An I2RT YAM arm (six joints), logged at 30 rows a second.
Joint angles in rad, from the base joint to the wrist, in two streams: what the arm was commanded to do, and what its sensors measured. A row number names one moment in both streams.
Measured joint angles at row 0:
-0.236 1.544 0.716 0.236 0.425 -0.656
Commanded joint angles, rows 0 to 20:
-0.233 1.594 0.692 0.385 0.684 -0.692
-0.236 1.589 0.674 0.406 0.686 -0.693
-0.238 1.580 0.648 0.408 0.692 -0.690
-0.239 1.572 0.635 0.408 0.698 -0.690
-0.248 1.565 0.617 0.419 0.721 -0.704
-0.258 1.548 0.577 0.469 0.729 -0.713
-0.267 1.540 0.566 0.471 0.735 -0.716
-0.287 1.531 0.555 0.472 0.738 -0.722
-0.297 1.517 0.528 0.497 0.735 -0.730
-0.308 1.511 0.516 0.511 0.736 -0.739
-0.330 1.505 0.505 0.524 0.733 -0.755
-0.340 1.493 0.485 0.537 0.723 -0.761
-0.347 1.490 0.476 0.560 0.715 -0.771
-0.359 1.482 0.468 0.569 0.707 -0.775
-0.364 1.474 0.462 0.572 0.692 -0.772
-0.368 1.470 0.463 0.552 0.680 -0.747
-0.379 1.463 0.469 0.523 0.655 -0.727
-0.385 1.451 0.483 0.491 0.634 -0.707
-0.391 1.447 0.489 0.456 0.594 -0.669
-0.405 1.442 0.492 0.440 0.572 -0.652
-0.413 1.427 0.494 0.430 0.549 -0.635
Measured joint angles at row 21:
-0.384 1.483 0.469 0.451 0.648 -0.723
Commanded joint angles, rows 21 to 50:
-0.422 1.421 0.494 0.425 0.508 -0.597
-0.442 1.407 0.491 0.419 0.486 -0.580
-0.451 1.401 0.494 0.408 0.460 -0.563
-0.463 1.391 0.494 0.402 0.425 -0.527
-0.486 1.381 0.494 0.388 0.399 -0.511
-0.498 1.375 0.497 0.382 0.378 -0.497
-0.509 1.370 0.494 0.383 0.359 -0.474
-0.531 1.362 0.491 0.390 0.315 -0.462
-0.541 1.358 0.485 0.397 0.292 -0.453
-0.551 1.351 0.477 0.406 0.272 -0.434
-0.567 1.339 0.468 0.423 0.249 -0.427
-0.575 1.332 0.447 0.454 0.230 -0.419
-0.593 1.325 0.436 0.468 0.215 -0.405
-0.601 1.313 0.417 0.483 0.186 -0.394
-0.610 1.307 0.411 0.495 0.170 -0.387
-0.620 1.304 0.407 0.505 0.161 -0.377
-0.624 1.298 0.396 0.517 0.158 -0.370
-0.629 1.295 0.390 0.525 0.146 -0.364
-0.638 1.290 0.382 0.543 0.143 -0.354
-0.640 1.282 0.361 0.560 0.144 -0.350
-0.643 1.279 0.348 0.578 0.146 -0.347
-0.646 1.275 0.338 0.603 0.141 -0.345
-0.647 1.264 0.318 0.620 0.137 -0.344
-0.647 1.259 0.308 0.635 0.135 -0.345
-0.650 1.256 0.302 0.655 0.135 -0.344
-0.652 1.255 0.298 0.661 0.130 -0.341
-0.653 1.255 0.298 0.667 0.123 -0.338
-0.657 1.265 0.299 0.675 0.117 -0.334
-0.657 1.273 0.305 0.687 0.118 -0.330
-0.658 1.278 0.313 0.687 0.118 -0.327
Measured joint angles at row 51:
-0.650 1.279 0.304 0.564 0.140 -0.358
